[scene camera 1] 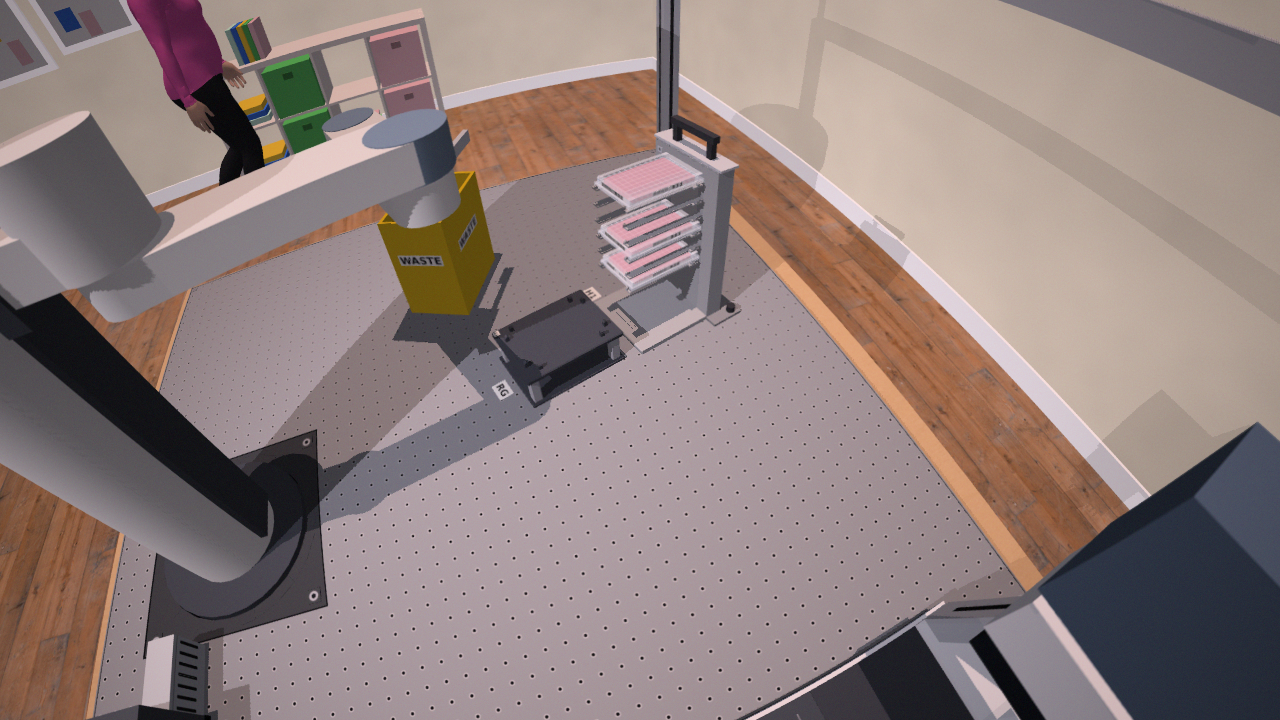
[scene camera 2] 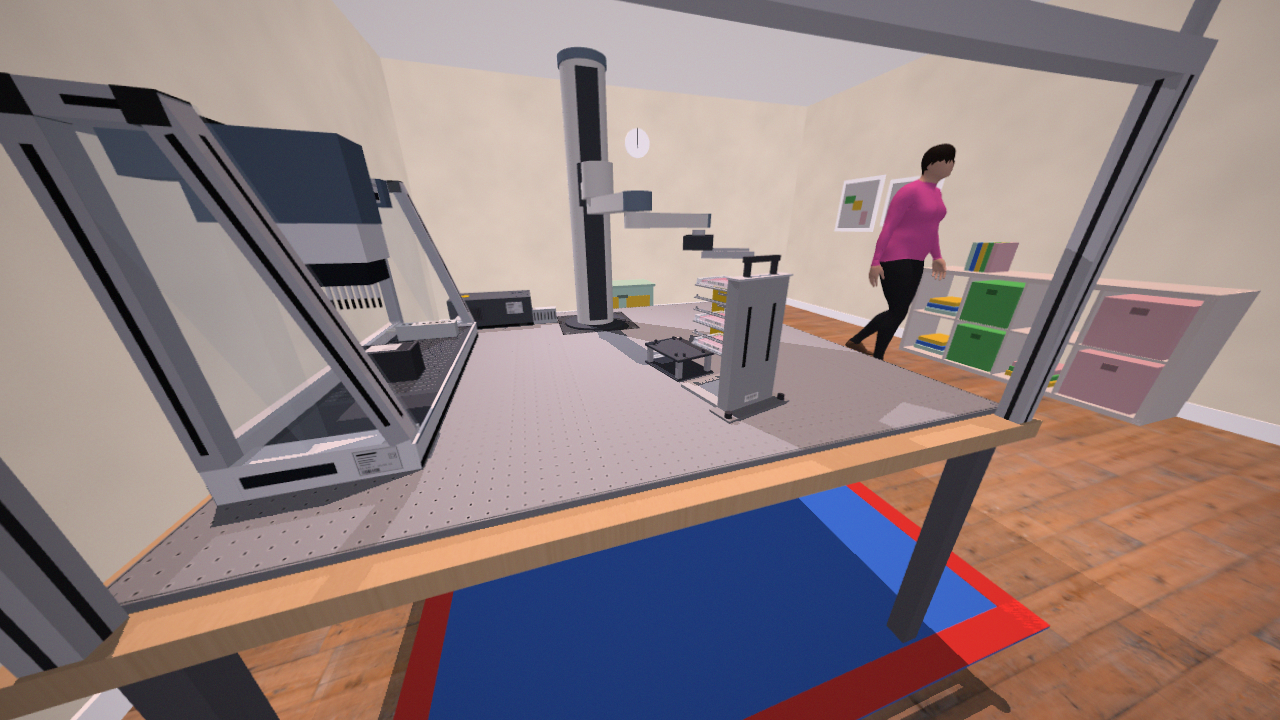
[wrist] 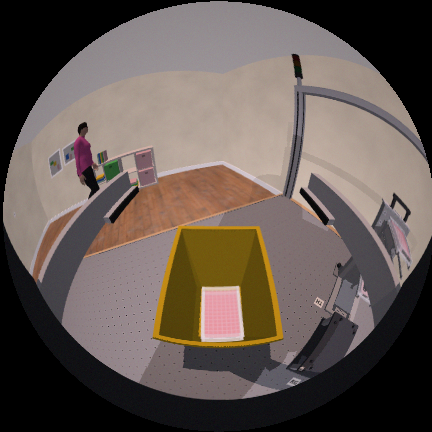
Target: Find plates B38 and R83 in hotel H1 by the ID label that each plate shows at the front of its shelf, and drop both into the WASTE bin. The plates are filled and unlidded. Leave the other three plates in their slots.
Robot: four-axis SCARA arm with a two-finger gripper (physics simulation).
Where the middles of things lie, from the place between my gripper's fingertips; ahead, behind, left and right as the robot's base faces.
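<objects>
With the plate R83 point(wrist: 221, 317) as reference, my gripper is 270 mm above it, 10 mm past it and 30 mm to the left of it. Plate B33 point(scene camera 1: 643, 182) is 40 mm below my hand, 250 mm to the right of it and 290 mm ahead of it. I find plate B83 point(scene camera 1: 613, 232) 120 mm below my hand, and it is 250 mm to the right of it and 290 mm ahead of it.
</objects>
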